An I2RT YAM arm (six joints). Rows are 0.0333 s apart.
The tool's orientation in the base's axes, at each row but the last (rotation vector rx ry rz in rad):
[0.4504, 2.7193, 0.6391]
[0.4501, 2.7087, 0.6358]
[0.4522, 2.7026, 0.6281]
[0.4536, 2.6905, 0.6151]
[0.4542, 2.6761, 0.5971]
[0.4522, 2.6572, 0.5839]
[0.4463, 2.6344, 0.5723]
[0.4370, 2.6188, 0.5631]
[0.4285, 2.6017, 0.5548]
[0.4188, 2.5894, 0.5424]
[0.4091, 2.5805, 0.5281]
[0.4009, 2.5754, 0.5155]
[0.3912, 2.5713, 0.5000]
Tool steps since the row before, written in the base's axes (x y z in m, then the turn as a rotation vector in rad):
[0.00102, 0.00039, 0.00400, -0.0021, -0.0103, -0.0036]
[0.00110, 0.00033, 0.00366, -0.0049, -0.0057, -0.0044]
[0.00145, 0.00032, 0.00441, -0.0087, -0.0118, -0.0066]
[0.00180, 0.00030, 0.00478, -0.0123, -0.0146, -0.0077]
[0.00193, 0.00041, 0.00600, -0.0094, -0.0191, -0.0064]
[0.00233, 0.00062, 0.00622, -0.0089, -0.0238, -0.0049]
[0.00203, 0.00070, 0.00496, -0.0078, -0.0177, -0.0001]
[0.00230, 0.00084, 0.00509, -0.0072, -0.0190, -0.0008]
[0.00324, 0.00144, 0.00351, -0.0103, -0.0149, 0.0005]
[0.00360, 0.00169, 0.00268, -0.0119, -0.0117, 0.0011]
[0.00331, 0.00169, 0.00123, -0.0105, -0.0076, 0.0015]
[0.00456, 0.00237, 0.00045, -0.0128, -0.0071, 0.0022]
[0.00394, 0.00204, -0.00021, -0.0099, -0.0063, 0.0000]
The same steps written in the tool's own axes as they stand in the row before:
[-0.00168, 0.00246, -0.00289, -0.0011, -0.0109, -0.0016]
[-0.00173, 0.00226, -0.00257, 0.0033, -0.0080, -0.0002]
[-0.00225, 0.00268, -0.00307, 0.0050, -0.0152, -0.0020]
[-0.00271, 0.00289, -0.00323, 0.0074, -0.0189, -0.0035]
[-0.00319, 0.00354, -0.00414, 0.0028, -0.0215, -0.0050]
[-0.00363, 0.00389, -0.00403, 0.0001, -0.0247, -0.0076]
[-0.00307, 0.00329, -0.00300, 0.0000, -0.0171, -0.0091]
[-0.00337, 0.00350, -0.00288, -0.0008, -0.0184, -0.0087]
[-0.00346, 0.00348, -0.00088, 0.0029, -0.0148, -0.0100]
[-0.00341, 0.00337, 0.00009, 0.0053, -0.0121, -0.0103]
[-0.00264, 0.00265, 0.00115, 0.0055, -0.0080, -0.0087]
[-0.00315, 0.00314, 0.00262, 0.0073, -0.0077, -0.0103]
[-0.00249, 0.00244, 0.00275, 0.0061, -0.0074, -0.0068]

